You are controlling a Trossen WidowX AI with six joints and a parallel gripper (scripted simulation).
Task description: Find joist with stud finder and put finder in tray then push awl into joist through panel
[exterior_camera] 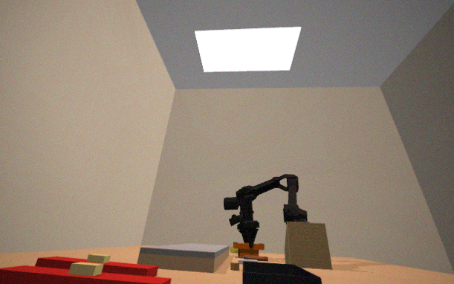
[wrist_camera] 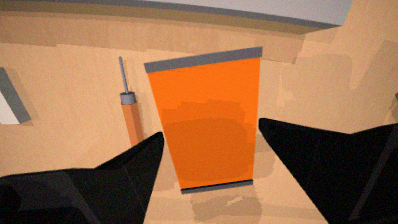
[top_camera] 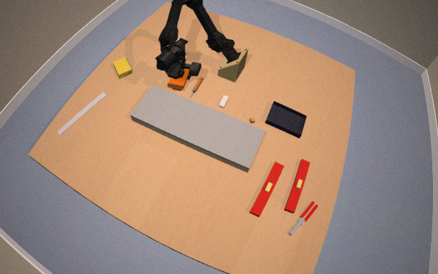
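My gripper tip is now 4 cm above the square indicator and 3 cm past it. Also, from my gripper tip: white block: 22 cm to the left, 4 cm ahead, 3 cm below; then orange stud finder: 3 cm below, 1 cm behind; then awl: 8 cm to the left, 3 cm below, 1 cm ahead.
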